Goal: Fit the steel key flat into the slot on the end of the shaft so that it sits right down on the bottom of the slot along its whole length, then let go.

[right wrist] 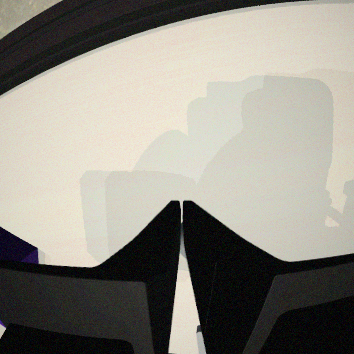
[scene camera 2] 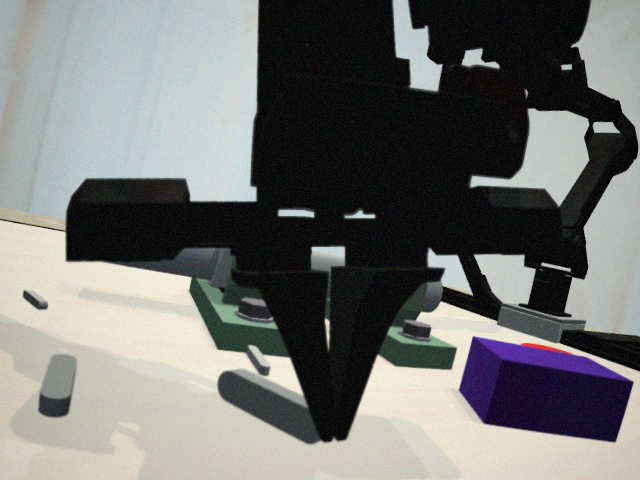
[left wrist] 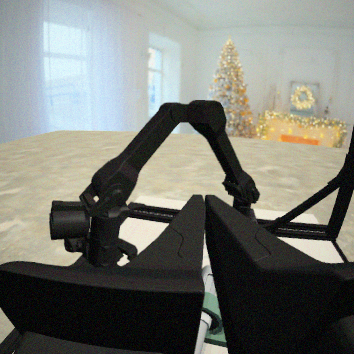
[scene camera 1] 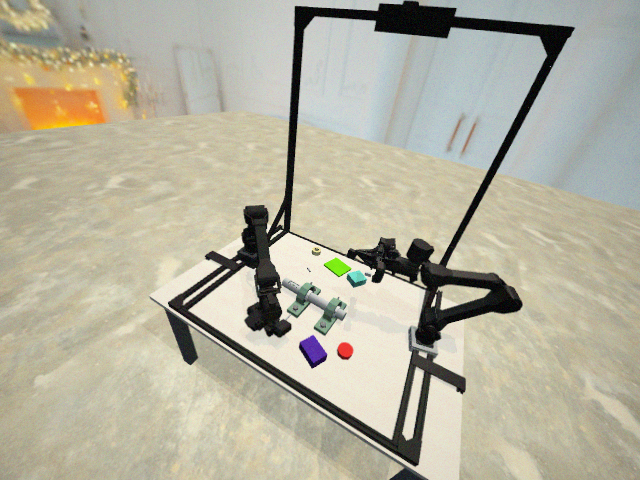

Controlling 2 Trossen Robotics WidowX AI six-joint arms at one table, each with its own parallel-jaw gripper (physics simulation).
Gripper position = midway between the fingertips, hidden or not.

Note:
My left gripper [scene camera 1: 355,251] is shut, holding nothing. My right gripper [scene camera 2: 331,438] is shut, with nothing in its grasp. Further things: a green bearing block [scene camera 2: 408,343].
My left gripper is seen too in the left wrist view [left wrist: 202,203]. My right gripper is seen too in the right wrist view [right wrist: 180,208] and in scene camera 1 [scene camera 1: 269,336].

